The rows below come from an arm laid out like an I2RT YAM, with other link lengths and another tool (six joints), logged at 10 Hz.
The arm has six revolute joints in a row. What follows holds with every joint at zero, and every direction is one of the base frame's. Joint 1 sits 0.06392 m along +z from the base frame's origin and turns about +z. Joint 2 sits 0.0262 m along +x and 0.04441 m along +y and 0.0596 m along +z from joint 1 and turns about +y. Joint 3 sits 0.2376 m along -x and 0.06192 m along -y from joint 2 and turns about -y. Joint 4 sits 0.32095 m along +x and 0.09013 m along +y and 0.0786 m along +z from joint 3 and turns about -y. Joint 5 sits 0.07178 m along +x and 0.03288 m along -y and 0.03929 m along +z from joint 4 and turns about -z. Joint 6 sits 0.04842 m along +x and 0.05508 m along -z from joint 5 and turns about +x. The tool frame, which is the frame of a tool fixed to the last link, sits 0.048 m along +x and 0.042 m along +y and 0.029 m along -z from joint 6; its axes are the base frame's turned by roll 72.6, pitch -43.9 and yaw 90 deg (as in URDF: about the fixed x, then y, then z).
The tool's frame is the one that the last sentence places.
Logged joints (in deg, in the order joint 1, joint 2, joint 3, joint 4, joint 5, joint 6), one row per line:
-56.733, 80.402, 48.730, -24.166, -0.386, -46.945
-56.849, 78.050, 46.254, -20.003, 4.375, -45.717
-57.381, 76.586, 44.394, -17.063, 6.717, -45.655
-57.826, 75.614, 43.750, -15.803, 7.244, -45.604
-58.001, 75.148, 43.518, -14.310, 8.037, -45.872
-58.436, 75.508, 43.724, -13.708, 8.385, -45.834
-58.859, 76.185, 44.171, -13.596, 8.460, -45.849
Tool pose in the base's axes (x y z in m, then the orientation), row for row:
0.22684, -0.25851, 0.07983, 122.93, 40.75, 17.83
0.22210, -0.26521, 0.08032, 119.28, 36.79, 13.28
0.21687, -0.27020, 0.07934, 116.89, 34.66, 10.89
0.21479, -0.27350, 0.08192, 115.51, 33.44, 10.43
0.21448, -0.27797, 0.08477, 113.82, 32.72, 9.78
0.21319, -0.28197, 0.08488, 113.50, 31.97, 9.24
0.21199, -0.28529, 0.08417, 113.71, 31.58, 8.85
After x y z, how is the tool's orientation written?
As a rotation vector, in degrees.
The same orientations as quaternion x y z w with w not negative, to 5 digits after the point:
0.85475, 0.28334, 0.12397, 0.41684
0.84487, 0.26059, 0.09406, 0.45765
0.83684, 0.24814, 0.07796, 0.48171
0.83168, 0.24077, 0.07510, 0.49467
0.82457, 0.23704, 0.07085, 0.50879
0.82374, 0.23203, 0.06706, 0.51296
0.82508, 0.22915, 0.06422, 0.51245

